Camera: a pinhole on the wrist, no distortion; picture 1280 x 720 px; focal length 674.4 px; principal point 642.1 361.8 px. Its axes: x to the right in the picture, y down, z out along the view. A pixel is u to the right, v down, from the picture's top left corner.
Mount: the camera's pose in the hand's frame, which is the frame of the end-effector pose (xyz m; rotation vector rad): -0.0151 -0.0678 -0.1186 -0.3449 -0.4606 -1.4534
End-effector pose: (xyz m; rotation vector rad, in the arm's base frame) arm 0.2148 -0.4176 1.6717 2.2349 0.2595 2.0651
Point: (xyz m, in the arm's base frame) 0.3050 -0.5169 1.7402
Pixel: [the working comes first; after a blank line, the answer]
In the camera's frame: -0.0563 0.0975 0.2549

493.3 619.8
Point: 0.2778 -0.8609 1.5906
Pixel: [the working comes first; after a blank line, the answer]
In the camera's frame: -0.3516 -0.0856 0.3988

47.5 217.1
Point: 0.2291 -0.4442 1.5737
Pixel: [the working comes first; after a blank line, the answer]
In the camera's frame: -0.0021 -0.0699 0.1667

633.7 78.9
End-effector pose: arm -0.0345 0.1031 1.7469 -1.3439 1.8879 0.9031
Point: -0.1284 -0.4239 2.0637
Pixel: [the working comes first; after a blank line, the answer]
In the camera's frame: -0.3194 0.0355 -0.3982

behind the camera
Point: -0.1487 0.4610 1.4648
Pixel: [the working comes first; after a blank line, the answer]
In the camera's frame: 0.0959 0.1397 0.5809

753.4 524.0
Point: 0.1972 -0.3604 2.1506
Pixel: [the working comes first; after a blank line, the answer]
In the camera's frame: -0.0664 -0.1790 -0.4852

behind the camera
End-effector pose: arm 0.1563 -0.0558 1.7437 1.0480 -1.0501 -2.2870
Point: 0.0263 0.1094 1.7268
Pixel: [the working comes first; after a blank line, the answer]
In the camera's frame: 0.1928 0.0117 0.2215

1229.2 397.5
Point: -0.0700 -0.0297 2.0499
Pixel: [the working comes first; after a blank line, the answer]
In the camera's frame: -0.0204 0.0487 0.5151

615.4 425.5
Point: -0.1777 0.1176 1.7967
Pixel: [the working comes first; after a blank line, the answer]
In the camera's frame: 0.2609 0.1161 0.3977

1084.5 558.6
